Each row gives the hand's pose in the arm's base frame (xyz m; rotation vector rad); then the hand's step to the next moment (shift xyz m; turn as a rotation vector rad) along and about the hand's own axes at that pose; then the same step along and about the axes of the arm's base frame.
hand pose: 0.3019 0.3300 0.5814 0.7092 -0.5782 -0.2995
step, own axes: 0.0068 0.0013 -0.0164 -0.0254 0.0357 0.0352
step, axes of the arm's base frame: 0.0152 0.0065 -0.0065 -0.0389 0.0188 0.0360
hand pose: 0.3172 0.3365 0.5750 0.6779 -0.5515 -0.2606
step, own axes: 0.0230 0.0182 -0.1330 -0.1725 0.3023 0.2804
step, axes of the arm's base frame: 0.0945 0.0738 -0.0646 -0.2841 0.1510 0.3102
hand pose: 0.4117 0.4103 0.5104 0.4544 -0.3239 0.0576
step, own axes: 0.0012 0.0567 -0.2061 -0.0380 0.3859 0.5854
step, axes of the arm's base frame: 0.0547 0.1416 -0.1505 -0.2571 0.0895 0.6473
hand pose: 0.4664 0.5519 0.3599 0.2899 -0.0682 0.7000
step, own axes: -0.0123 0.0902 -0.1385 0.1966 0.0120 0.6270
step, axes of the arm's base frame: -0.0723 0.0974 -0.1130 0.1644 -0.0474 0.6345
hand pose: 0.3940 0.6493 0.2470 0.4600 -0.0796 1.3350
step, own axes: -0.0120 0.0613 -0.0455 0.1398 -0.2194 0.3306
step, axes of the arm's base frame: -0.0703 0.0154 -0.0281 0.3095 -0.0276 0.2835
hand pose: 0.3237 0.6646 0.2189 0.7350 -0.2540 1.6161
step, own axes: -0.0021 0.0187 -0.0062 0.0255 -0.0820 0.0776
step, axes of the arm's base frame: -0.0197 -0.0019 -0.0015 0.1017 -0.0064 0.0548
